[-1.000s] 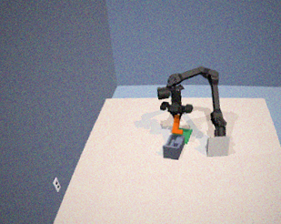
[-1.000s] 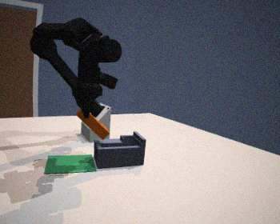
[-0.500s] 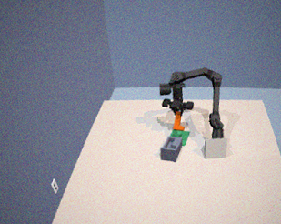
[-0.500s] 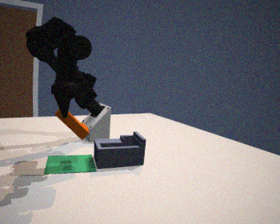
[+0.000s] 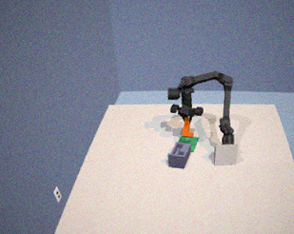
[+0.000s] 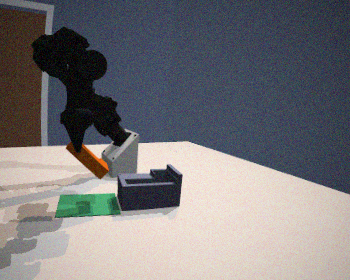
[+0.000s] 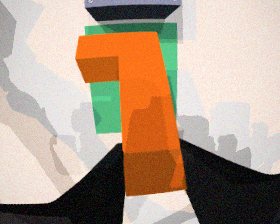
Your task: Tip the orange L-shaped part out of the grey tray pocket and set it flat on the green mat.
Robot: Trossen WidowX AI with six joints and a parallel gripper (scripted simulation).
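The green mat lies 1 cm ahead of my gripper tip, 2 cm to the left of it and 15 cm below it. Round my gripper tip: orange part 4 cm to the left, 3 cm below.
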